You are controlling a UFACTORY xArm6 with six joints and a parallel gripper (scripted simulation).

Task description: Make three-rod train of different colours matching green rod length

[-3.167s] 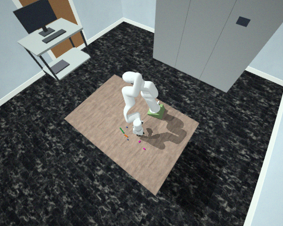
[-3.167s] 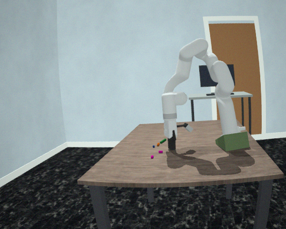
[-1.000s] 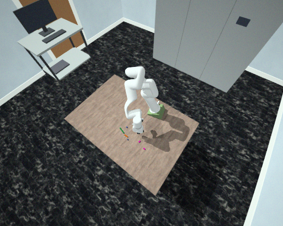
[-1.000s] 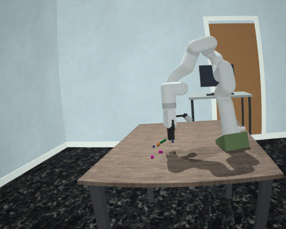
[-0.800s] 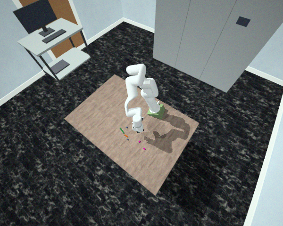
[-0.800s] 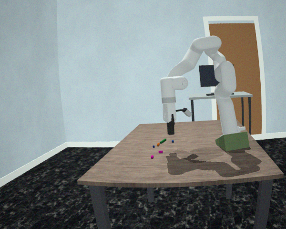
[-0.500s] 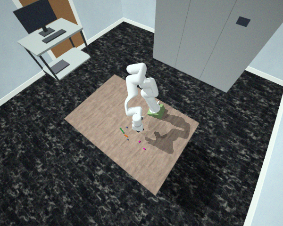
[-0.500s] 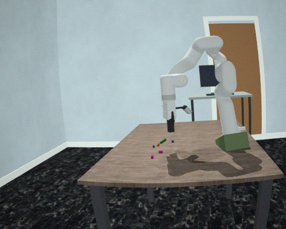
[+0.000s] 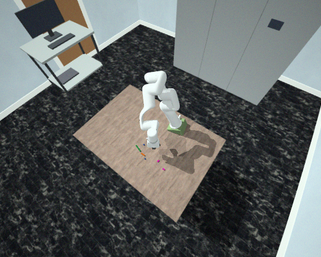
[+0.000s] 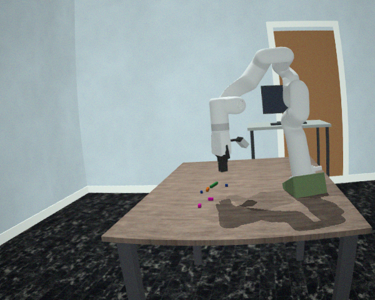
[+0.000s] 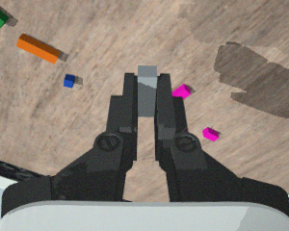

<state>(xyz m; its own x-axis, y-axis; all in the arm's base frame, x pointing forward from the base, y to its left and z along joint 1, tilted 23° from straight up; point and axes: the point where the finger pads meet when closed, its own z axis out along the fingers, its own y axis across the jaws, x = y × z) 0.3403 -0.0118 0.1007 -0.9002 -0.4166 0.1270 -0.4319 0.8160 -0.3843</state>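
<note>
Right now my hand is 16 cm to the left of the green rod, 12 cm above it and 4 cm short of it. Round my hand: orange rod: 12 cm below, 8 cm to the right, 7 cm ahead; then grey rod: 2 cm below.
</note>
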